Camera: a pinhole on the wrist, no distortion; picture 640 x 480 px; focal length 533.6 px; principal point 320.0 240.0 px. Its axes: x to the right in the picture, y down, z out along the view. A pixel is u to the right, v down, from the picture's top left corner.
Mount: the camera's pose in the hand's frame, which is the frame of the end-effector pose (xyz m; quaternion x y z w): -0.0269 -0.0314 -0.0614 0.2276 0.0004 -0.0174 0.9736
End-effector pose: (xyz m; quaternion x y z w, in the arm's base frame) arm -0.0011 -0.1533 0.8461 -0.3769 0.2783 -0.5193 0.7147
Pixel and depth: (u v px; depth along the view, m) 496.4 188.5 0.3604
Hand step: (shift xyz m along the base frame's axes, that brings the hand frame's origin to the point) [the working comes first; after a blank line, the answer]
In the camera's frame: 0.1191 -0.0348 0.3604

0.1001 -0.0629 0.3243
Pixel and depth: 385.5 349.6 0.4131
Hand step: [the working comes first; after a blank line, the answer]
In the camera's frame: 0.0507 0.0848 0.4131

0.2057 0.0391 0.3100
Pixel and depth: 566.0 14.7 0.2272
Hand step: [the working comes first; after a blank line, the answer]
In the camera's frame: 0.1047 -0.0959 0.2272

-0.0177 -0.0838 0.2384
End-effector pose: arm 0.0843 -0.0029 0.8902 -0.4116 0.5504 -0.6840 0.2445
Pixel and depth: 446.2 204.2 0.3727
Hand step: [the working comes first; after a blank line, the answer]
In the camera's frame: 0.0881 -0.0250 0.3727

0.2122 -0.1284 0.2432
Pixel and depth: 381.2 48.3 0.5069
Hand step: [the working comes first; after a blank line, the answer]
In the camera's frame: 0.0581 -0.1821 0.5069

0.2978 -0.0732 0.4254
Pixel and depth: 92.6 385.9 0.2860
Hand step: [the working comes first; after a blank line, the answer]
In the camera's frame: -0.1219 0.0782 0.2860

0.2821 0.0124 0.0494
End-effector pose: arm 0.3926 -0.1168 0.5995 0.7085 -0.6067 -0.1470 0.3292
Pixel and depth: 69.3 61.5 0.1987
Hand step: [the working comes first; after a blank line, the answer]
In the camera's frame: -0.0934 -0.0665 0.1987

0.0533 0.1014 -0.2023
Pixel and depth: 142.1 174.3 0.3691
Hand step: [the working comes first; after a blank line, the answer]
In the camera's frame: -0.1231 -0.0454 0.3691

-0.0095 0.0861 -0.3641
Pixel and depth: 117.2 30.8 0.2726
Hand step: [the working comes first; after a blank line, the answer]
In the camera's frame: -0.1036 -0.1069 0.2726

0.0735 0.1023 -0.2846
